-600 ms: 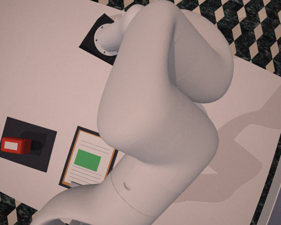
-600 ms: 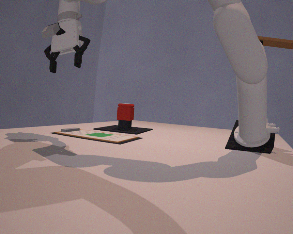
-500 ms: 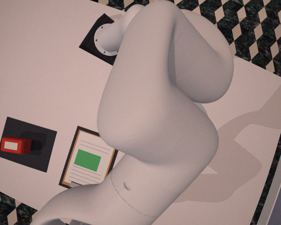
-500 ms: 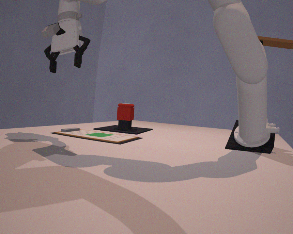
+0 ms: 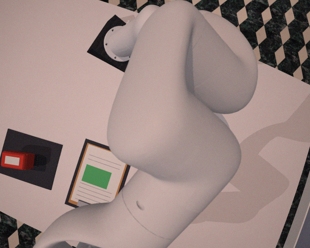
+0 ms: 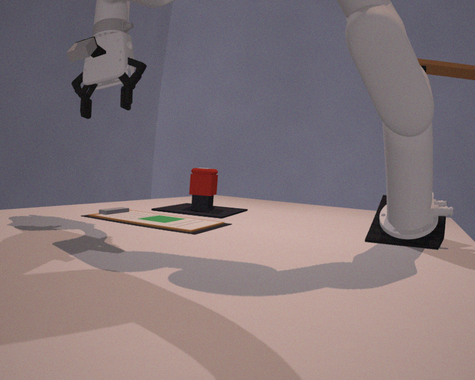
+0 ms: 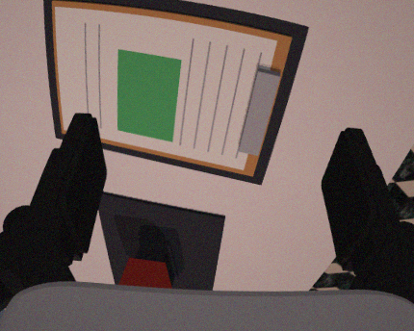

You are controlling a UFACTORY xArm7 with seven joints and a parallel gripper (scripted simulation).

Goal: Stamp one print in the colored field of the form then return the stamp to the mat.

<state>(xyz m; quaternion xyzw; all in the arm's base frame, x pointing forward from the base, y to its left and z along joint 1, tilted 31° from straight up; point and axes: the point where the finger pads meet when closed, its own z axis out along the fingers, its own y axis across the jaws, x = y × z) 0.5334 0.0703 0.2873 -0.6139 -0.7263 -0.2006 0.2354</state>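
My hand is 40 mm past the red stamp, 370 mm to the left of it and 160 mm above it. Round my hand: dark mat: 40 mm behind, 370 mm to the right, 210 mm below; then clipboard: 60 mm behind, 100 mm to the right, 200 mm below; then black stamp foot: 40 mm behind, 370 mm to the right, 190 mm below.
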